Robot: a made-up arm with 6 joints. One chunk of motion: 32 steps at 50 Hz.
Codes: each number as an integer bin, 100 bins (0 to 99) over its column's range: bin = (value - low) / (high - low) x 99, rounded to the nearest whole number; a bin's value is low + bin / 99 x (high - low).
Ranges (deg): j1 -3..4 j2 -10..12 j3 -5..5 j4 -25..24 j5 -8..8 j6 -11..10
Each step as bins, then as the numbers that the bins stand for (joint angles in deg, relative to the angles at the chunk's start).
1 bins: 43 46 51 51 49 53
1 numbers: 0.04 0.22 0.15 0.24 -0.08 0.24
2 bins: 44 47 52 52 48 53
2 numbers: 0.11 0.44 0.25 0.74 -0.24 0.24
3 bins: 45 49 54 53 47 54
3 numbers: 0.18 0.89 0.45 1.23 -0.40 0.45
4 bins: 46 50 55 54 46 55
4 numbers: 0.25 1.11 0.56 1.73 -0.57 0.67
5 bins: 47 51 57 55 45 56
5 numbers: 0.32 1.33 0.76 2.22 -0.73 0.88
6 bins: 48 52 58 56 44 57
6 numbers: 0.39 1.56 0.86 2.72 -0.89 1.09
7 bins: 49 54 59 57 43 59
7 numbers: 0.46 2.00 0.96 3.21 -1.05 1.52
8 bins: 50 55 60 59 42 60
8 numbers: 0.54 2.22 1.06 4.20 -1.21 1.73
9 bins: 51 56 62 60 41 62
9 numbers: 0.61 2.44 1.26 4.70 -1.37 2.15
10 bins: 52 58 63 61 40 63
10 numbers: 0.68 2.89 1.36 5.19 -1.54 2.36
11 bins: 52 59 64 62 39 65
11 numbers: 0.68 3.11 1.46 5.69 -1.70 2.79
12 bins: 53 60 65 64 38 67
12 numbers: 0.75 3.33 1.57 6.68 -1.86 3.21
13 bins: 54 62 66 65 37 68
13 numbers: 0.82 3.78 1.67 7.17 -2.02 3.42
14 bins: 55 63 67 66 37 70
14 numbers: 0.89 4.00 1.77 7.67 -2.02 3.85
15 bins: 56 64 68 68 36 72
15 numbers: 0.96 4.22 1.87 8.66 -2.18 4.27
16 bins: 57 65 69 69 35 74
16 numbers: 1.03 4.44 1.97 9.15 -2.34 4.70
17 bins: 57 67 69 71 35 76
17 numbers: 1.03 4.89 1.97 10.14 -2.34 5.12
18 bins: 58 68 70 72 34 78
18 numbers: 1.10 5.11 2.07 10.64 -2.51 5.55
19 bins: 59 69 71 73 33 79
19 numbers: 1.17 5.33 2.17 11.13 -2.67 5.76
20 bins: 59 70 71 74 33 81
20 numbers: 1.17 5.56 2.17 11.63 -2.67 6.18
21 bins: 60 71 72 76 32 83
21 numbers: 1.24 5.78 2.27 12.62 -2.83 6.61
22 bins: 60 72 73 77 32 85
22 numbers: 1.24 6.00 2.37 13.11 -2.83 7.03
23 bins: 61 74 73 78 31 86
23 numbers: 1.31 6.44 2.37 13.61 -2.99 7.24
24 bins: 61 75 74 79 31 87
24 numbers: 1.31 6.67 2.47 14.10 -2.99 7.45
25 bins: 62 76 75 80 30 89
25 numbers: 1.38 6.89 2.58 14.60 -3.15 7.88
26 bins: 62 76 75 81 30 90
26 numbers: 1.38 6.89 2.58 15.09 -3.15 8.09
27 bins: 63 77 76 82 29 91
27 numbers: 1.45 7.11 2.68 15.59 -3.31 8.30
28 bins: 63 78 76 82 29 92
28 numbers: 1.45 7.33 2.68 15.59 -3.31 8.52
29 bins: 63 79 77 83 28 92
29 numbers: 1.45 7.56 2.78 16.08 -3.47 8.52
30 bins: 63 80 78 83 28 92
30 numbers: 1.45 7.78 2.88 16.08 -3.47 8.52
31 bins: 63 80 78 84 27 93
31 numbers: 1.45 7.78 2.88 16.58 -3.64 8.73
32 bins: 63 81 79 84 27 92
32 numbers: 1.45 8.00 2.98 16.58 -3.64 8.52
